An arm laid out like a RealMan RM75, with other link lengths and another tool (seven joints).
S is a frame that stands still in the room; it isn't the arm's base.
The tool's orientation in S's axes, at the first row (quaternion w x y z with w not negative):
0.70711 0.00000 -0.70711 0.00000
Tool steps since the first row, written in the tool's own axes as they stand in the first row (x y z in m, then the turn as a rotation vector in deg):
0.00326 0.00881 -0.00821 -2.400 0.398 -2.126
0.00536 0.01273 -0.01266 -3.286 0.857 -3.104
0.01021 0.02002 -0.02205 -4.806 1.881 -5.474
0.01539 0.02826 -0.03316 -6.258 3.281 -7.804
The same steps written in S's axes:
0.00821 0.00881 0.00326 2.126 0.398 -2.400
0.01266 0.01273 0.00536 3.104 0.857 -3.286
0.02205 0.02002 0.01021 5.474 1.881 -4.806
0.03316 0.02826 0.01539 7.804 3.281 -6.258

